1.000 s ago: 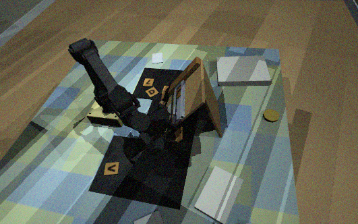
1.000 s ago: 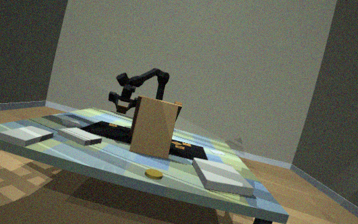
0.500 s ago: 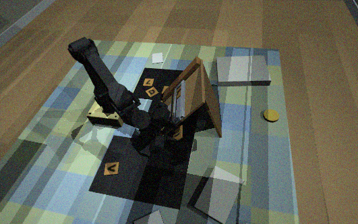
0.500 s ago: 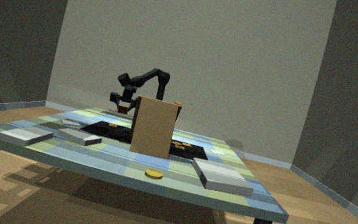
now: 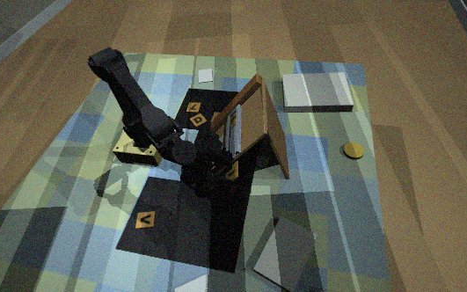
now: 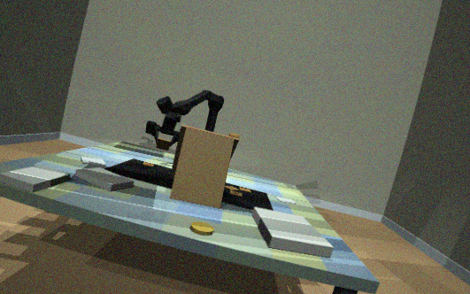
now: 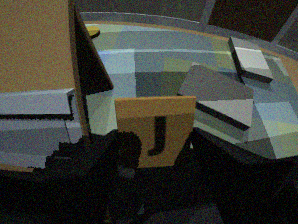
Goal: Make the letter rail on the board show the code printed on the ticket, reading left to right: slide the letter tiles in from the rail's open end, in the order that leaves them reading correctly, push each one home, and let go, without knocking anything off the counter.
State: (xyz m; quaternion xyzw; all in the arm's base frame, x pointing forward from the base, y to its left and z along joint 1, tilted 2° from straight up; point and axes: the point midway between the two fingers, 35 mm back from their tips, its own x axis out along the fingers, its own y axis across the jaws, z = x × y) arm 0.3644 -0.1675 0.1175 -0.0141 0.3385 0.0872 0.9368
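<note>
The white ticket lies 90 mm behind my gripper tip, 150 mm to the left of it and 80 mm below it. Also, from my gripper tip: v tile 290 mm behind, 120 mm to the right, 170 mm below; j tile right at my gripper tip; black mat 180 mm behind, 160 mm to the left, 170 mm below.
</note>
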